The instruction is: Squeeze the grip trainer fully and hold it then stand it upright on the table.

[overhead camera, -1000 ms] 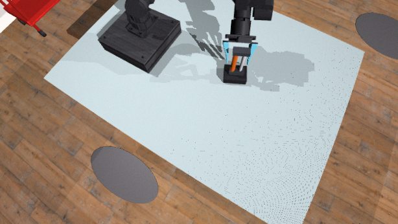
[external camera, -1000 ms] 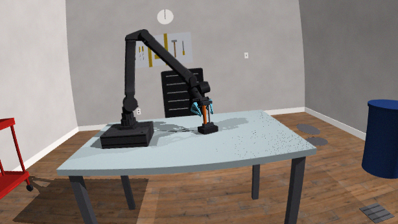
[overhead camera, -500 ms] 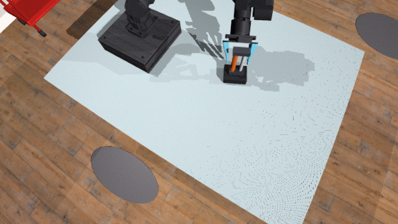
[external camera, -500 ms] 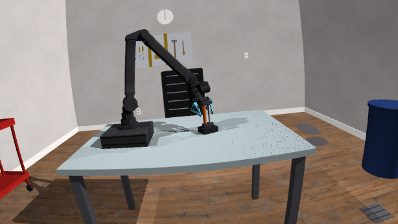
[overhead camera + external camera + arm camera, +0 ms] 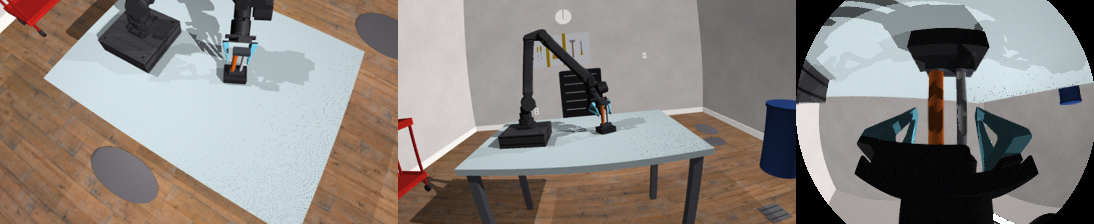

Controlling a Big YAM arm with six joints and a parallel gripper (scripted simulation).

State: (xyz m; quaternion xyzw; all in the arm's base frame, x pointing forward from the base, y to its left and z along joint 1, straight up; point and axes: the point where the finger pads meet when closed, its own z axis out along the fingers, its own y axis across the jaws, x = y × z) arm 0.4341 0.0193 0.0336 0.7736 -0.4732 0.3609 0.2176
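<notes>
The grip trainer is 10 mm below my hand and 10 mm ahead of it. From my hand the other things lie so: thin grey bar (20 mm ahead, 10 mm to the left).
</notes>
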